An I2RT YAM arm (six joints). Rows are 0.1 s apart.
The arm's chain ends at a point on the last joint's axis. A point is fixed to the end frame.
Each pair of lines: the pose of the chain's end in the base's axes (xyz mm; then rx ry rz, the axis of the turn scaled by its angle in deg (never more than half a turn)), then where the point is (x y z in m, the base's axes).
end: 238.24 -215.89 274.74 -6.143 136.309 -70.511
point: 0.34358 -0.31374 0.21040
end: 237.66 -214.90 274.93 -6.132 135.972 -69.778
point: 0.34419 -0.31165 0.21090
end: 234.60 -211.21 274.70 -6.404 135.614 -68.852
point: 0.34270 -0.30631 0.21082
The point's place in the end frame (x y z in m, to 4 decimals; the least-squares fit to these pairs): -0.0443 0.0068 0.1510
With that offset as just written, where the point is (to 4 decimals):
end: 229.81 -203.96 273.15 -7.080 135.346 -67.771
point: 0.3397 -0.2968 0.2090
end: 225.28 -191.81 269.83 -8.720 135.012 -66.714
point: 0.3376 -0.2814 0.2052
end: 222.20 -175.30 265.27 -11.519 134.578 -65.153
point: 0.3379 -0.2597 0.1997
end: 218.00 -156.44 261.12 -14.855 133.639 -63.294
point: 0.3380 -0.2342 0.1951
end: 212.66 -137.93 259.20 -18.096 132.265 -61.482
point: 0.3371 -0.2088 0.1935
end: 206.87 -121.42 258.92 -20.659 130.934 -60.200
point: 0.3347 -0.1867 0.1941
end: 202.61 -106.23 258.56 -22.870 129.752 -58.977
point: 0.3333 -0.1664 0.1944
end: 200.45 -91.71 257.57 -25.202 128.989 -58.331
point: 0.3329 -0.1478 0.1932
